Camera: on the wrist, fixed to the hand. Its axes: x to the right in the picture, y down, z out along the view.
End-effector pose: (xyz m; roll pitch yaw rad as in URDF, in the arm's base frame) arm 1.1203 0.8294 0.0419 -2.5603 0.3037 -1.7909
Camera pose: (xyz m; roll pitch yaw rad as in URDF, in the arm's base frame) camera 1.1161 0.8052 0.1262 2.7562 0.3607 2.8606
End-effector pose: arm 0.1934 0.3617 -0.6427 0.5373 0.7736 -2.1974
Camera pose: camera 0.2260 0.4153 -0.7041 0.7268 -0.1888 -0.8891
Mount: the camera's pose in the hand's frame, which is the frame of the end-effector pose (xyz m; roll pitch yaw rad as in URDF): -0.0018 -0.0492 -0.0727 -0.0914 0.2189 1.5183
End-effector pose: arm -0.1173 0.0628 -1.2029 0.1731 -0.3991 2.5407
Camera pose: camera -0.1213 0.1091 -1.2774 -0.4810 0.0225 -2.2368
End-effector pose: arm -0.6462 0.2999 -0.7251 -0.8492 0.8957 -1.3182
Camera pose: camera -0.7330 0.2876 -0.7306 1.1099 0.6274 1.1874
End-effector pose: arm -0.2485 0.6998 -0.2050 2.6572 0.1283 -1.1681
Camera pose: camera -0.1759 0.7269 -0.1637 2.8523 -0.6870 -2.5654
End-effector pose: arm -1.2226 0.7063 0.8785 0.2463 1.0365 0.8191
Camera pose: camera -1.2498 0.6333 0.8380 0.9565 0.0303 2.3405
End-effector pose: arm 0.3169 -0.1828 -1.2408 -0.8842 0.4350 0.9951
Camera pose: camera 0.3875 -0.2346 -1.2473 0.6683 0.9793 -3.0856
